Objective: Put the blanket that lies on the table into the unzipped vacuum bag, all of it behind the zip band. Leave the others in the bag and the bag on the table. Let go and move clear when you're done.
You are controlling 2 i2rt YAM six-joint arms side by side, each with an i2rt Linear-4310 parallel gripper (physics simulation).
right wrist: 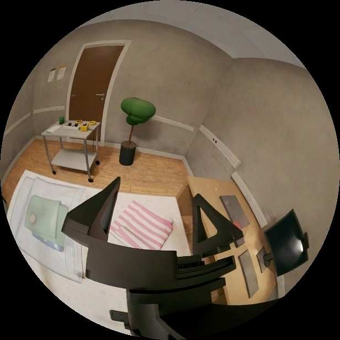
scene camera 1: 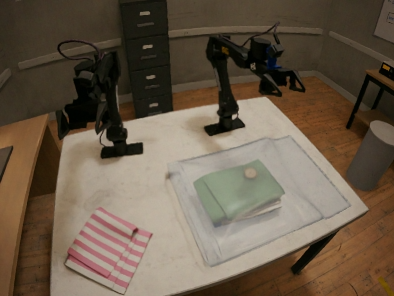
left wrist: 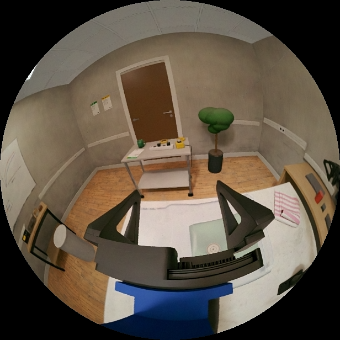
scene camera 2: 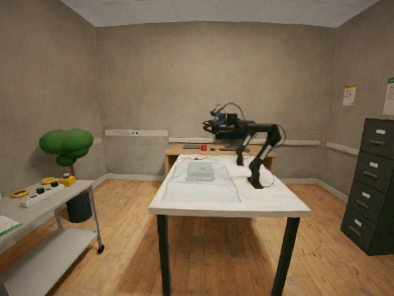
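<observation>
The pink-and-white striped blanket [scene camera 1: 102,242] [left wrist: 286,204] [right wrist: 145,224] lies folded flat on the table, left of the vacuum bag in scene camera 1, apart from it. The clear vacuum bag [scene camera 1: 312,192] [scene camera 2: 212,194] [right wrist: 75,255] lies flat, a strip along its left edge in scene camera 1. Inside are a folded green blanket [scene camera 1: 237,187] [scene camera 2: 200,170] [left wrist: 204,237] [right wrist: 46,217] with a round badge and paler folded cloth [scene camera 1: 267,207] under it. My left gripper [scene camera 1: 291,91] [left wrist: 176,189] is open and empty, high above the table. My right gripper [scene camera 1: 81,134] [right wrist: 159,189] is open and empty, raised at the table's left back.
A wooden desk [scene camera 1: 21,165] [right wrist: 212,187] with a monitor [right wrist: 288,245] stands beside the table's left side in scene camera 1. A filing cabinet [scene camera 1: 148,55] stands behind the arms. A grey bin [scene camera 1: 372,160] stands on the floor to the right.
</observation>
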